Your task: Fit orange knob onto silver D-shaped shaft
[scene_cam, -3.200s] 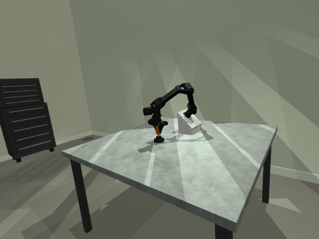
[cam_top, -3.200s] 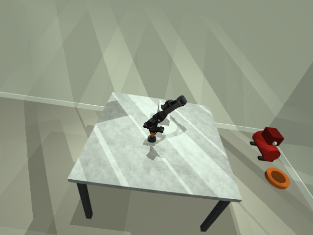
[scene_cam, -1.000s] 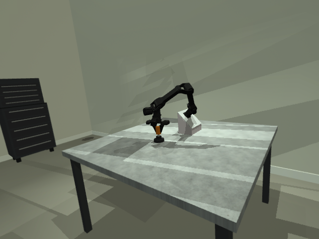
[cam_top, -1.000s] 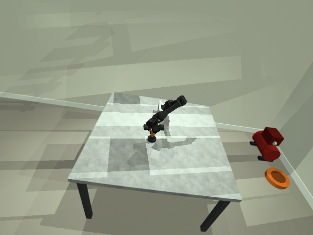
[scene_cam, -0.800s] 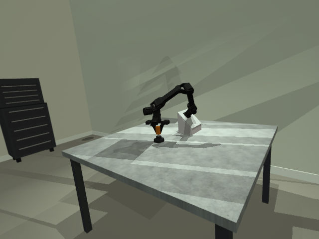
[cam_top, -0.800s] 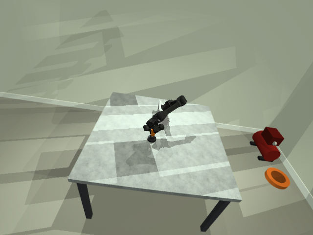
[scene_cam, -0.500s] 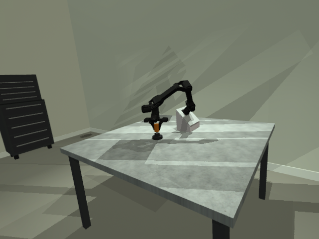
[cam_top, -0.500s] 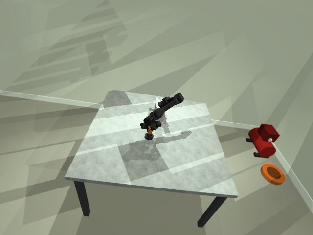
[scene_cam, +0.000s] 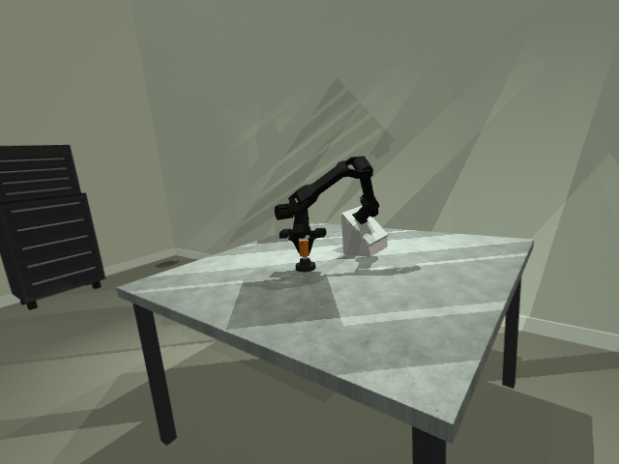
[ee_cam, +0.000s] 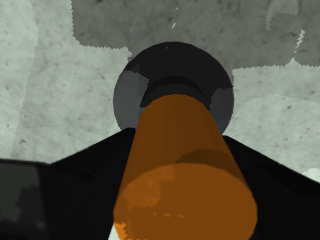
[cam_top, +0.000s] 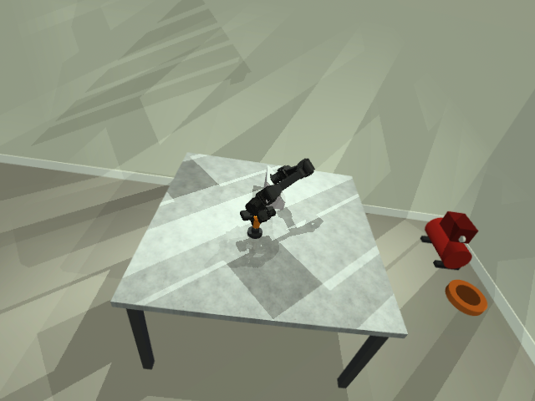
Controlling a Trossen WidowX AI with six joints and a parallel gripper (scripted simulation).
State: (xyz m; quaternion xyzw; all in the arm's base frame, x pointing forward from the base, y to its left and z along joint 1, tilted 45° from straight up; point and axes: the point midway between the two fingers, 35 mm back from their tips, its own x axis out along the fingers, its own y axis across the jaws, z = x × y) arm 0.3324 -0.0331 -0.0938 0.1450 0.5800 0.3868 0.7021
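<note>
Now: gripper tip 30 mm below the orange knob. The rest, counted from my gripper tip: pedestal 40 mm below.
</note>
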